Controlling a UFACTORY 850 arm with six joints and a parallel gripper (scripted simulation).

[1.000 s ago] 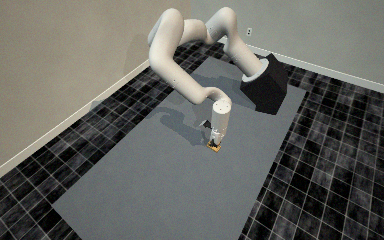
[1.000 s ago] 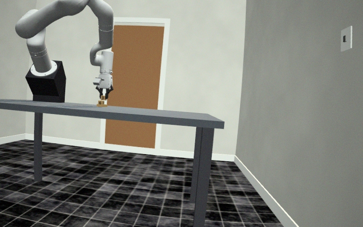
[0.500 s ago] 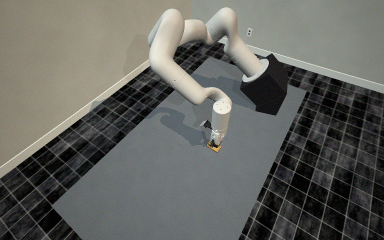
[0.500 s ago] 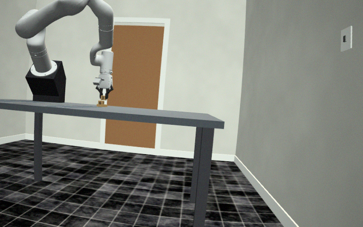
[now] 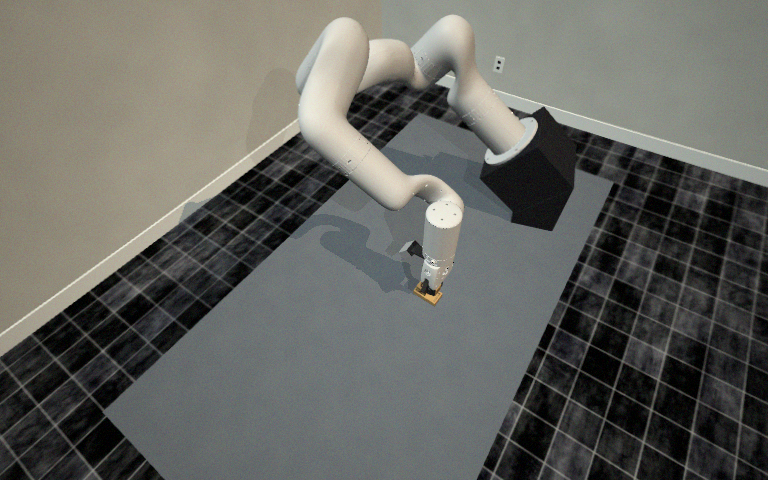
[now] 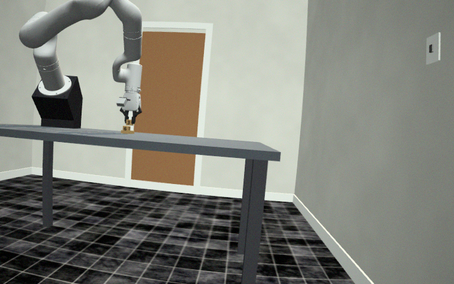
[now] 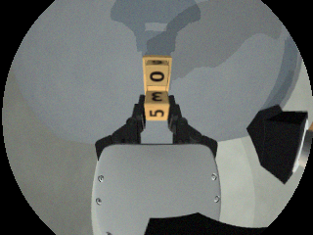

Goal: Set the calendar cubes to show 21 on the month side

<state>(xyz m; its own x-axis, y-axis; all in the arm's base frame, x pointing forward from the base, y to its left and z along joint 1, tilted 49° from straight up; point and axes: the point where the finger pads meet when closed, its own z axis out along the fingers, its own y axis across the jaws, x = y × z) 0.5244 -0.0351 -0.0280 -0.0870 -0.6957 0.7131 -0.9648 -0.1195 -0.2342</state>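
Right now the orange tray is 70 mm below my hand and 20 mm to the right of it.
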